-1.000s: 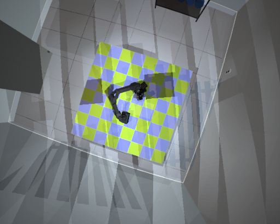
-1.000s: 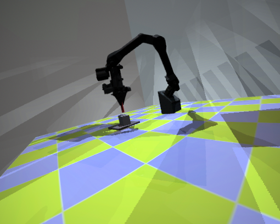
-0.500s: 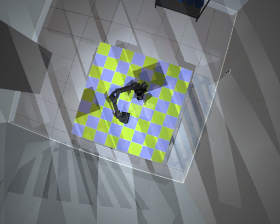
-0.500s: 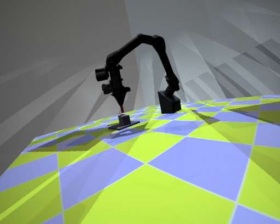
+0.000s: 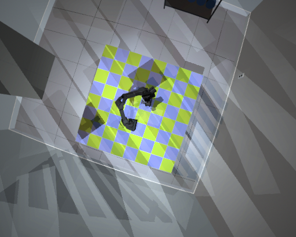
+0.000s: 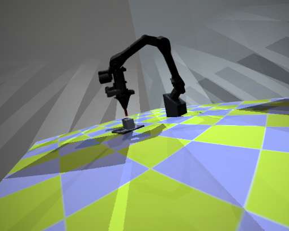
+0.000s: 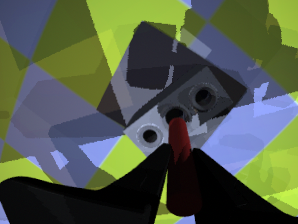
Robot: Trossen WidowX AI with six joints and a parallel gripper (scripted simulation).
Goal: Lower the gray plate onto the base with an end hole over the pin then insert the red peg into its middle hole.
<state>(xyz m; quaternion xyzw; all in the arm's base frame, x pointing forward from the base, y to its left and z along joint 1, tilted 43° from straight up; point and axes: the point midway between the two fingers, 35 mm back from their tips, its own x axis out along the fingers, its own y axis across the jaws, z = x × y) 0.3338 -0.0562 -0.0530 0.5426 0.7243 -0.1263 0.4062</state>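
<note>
My gripper tip is now 70 mm above the gray plate. Round my gripper tip: red peg (right at my gripper tip); dark base (110 mm below, 20 mm to the left, 10 mm ahead).
</note>
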